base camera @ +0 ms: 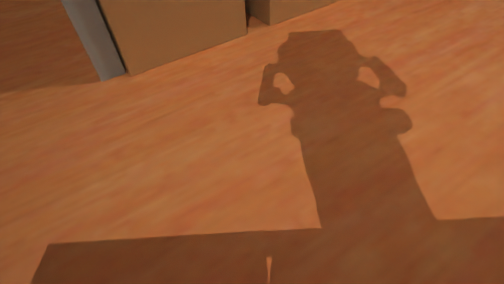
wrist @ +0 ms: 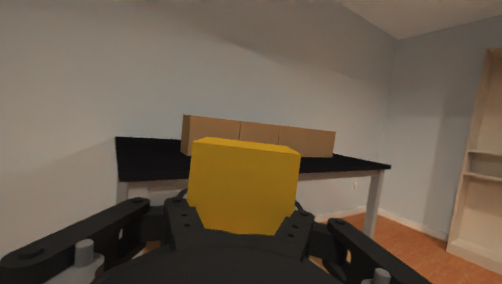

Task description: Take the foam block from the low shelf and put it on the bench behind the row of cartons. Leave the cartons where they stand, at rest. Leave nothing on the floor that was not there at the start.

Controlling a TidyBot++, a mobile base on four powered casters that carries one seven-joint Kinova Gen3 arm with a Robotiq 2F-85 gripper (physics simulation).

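Places are measured from the arm's base along level axes (x ahead, y left, z up), in centimetres.
Where they show: gripper, fingertip midpoint: [wrist: 240, 200].
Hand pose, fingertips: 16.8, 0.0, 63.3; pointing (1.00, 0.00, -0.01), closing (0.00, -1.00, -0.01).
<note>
After its pixels a point has its place, as x, y, z.
My gripper [wrist: 240, 200] {16.8, 0.0, 63.3} is shut on the yellow foam block [wrist: 244, 187] {12.3, -0.1, 65.7}, which stands up between the fingers in the wrist view. Beyond it is the bench [wrist: 147, 162] {76.0, 32.7, 51.7} with a black top. A row of brown cartons [wrist: 212, 129] {100.6, 15.0, 64.4} [wrist: 260, 133] {114.6, -8.2, 64.3} [wrist: 307, 142] {133.2, -39.2, 61.1} stands side by side on the bench top, upright. The block is in front of the cartons in this view and covers the lower part of some of them. The bench surface behind the row is hidden by the cartons. The low shelf cannot be made out.
A wall [wrist: 150, 65] {148.1, 65.9, 99.3} rises behind the bench. A pale shelf unit [wrist: 475, 120] {209.3, -222.3, 95.3} stands at the far right. In the base camera view, a grey bench leg [base camera: 95, 42] {64.2, 30.2, -31.6} and brown boxes [base camera: 175, 32] {70.4, 16.3, -33.6} [base camera: 262, 10] {85.5, -2.7, -36.7} stand on the wooden floor [base camera: 150, 150] {42.6, 17.8, -39.7}, where the robot's shadow falls.
</note>
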